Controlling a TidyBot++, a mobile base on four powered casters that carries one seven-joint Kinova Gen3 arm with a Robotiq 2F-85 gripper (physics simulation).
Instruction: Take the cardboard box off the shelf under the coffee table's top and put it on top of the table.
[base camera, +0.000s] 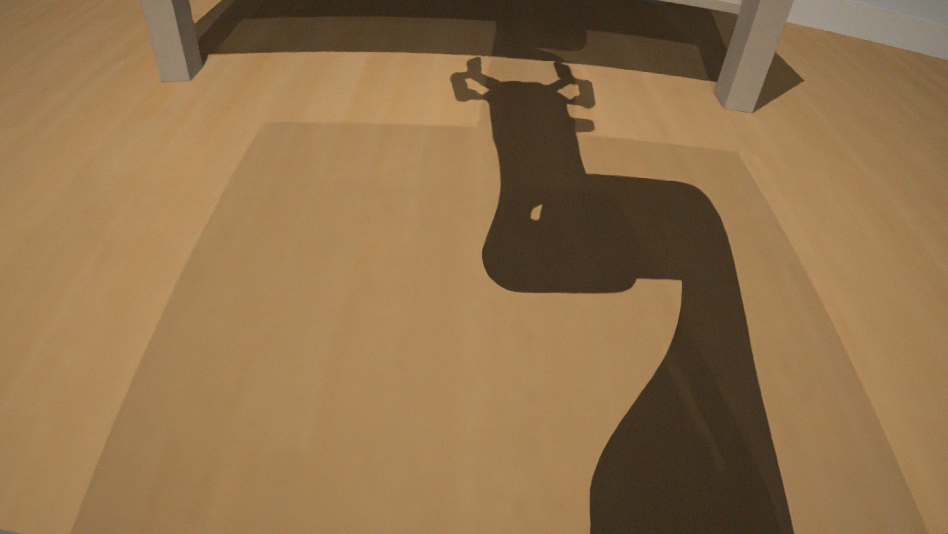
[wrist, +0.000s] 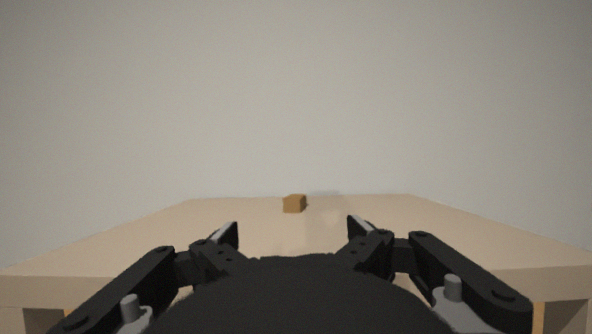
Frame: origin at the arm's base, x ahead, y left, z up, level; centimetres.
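Where they show: gripper, fingertip midpoint: (wrist: 293, 230).
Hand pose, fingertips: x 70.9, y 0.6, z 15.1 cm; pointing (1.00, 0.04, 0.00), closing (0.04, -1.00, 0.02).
Note:
After its pixels a point has its place.
In the wrist view a small brown cardboard box (wrist: 294, 203) @[x 110.6, y 1.6, z 8.1 cm] sits on top of the coffee table (wrist: 150, 235) @[x 95.8, y 32.0, z 5.3 cm], near the far edge and a little left of the middle. My gripper (wrist: 293, 230) @[x 70.9, y 0.6, z 15.1 cm] is open and empty. Its two fingertips stand wide apart, in front of the box and well short of it, with the box showing between and beyond them. In the base camera view two table legs (base camera: 173, 43) @[x 81.0, y 41.9, z -33.5 cm] (base camera: 756, 56) @[x 80.6, y -41.6, z -30.5 cm] show at the top, with part of the lower shelf's edge between them. The box does not show in that view.
A plain grey wall (wrist: 300, 90) @[x 137.2, y -1.5, z 48.4 cm] stands behind the table. In the base camera view the arm's shadow (base camera: 543, 145) @[x 65.3, y -9.9, z -39.7 cm] falls across the wooden floor (base camera: 358, 331) @[x 37.0, y 7.2, z -39.7 cm], its open finger shapes pointing toward the table. A white baseboard (base camera: 869, 33) @[x 135.4, y -104.6, z -37.8 cm] runs along the wall at the upper right.

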